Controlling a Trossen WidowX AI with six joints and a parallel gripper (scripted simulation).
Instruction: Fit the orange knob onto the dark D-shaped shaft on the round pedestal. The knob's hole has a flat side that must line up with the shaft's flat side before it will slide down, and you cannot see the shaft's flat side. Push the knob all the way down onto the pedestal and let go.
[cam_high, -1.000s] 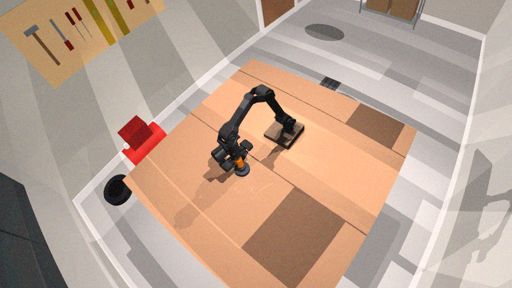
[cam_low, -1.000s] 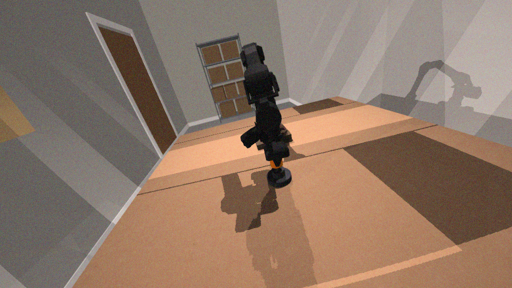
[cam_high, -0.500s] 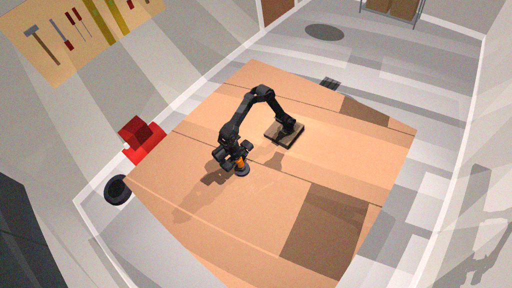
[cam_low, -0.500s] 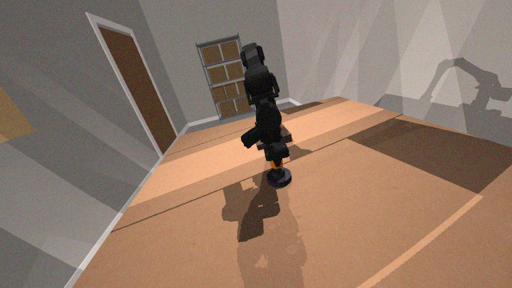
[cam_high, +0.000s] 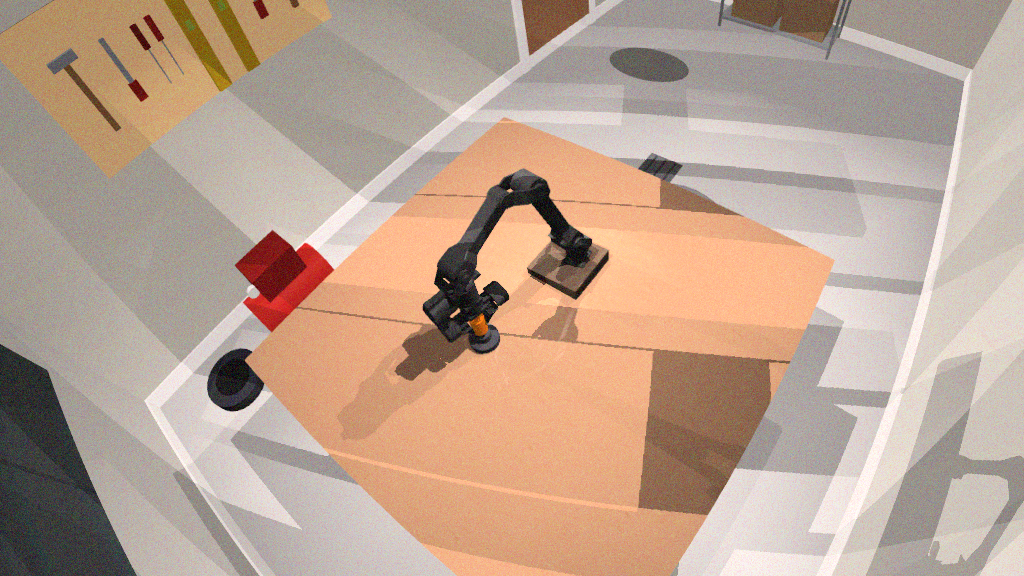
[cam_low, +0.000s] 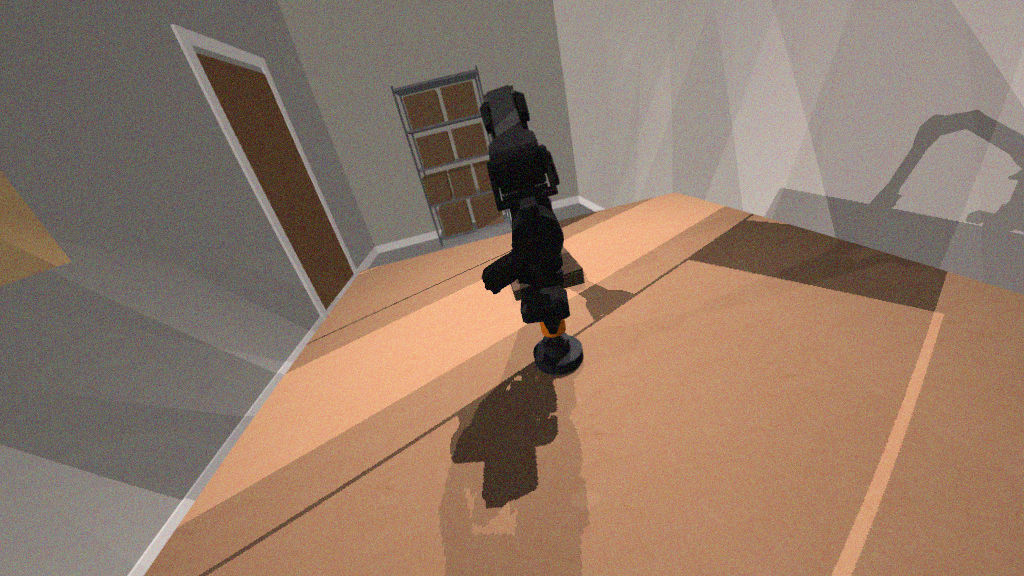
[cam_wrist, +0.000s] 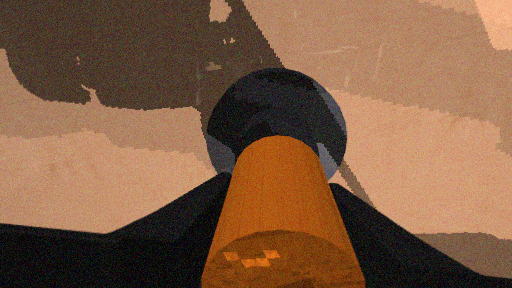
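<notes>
My gripper tip is 4 cm above the dark round pedestal. Round my gripper tip: orange knob: 2 cm above.
</notes>
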